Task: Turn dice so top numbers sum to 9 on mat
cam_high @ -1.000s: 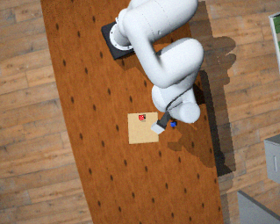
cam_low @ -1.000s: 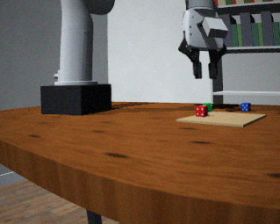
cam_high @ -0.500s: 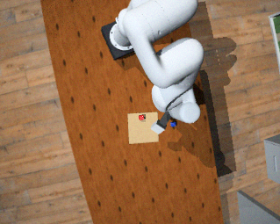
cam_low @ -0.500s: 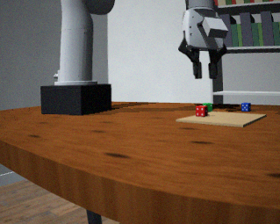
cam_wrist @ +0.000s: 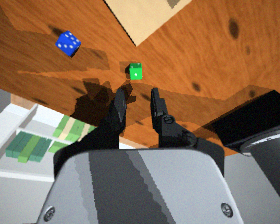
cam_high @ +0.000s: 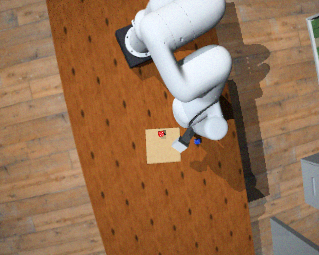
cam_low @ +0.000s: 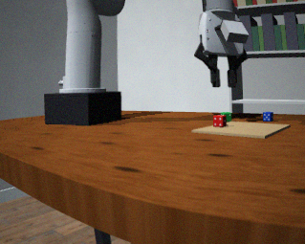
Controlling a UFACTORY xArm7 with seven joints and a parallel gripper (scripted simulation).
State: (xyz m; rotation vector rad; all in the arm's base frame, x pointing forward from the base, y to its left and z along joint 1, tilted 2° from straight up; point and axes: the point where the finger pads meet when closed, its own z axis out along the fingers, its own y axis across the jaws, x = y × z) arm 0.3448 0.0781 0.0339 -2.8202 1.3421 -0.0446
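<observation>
The green die lies 9 cm below my hand. Round my hand: red die (11 cm to the right, 8 cm below, 2 cm ahead); then blue die (10 cm ahead, 9 cm below, 2 cm to the left); then tan mat (12 cm to the right, 9 cm below, 7 cm ahead).
</observation>
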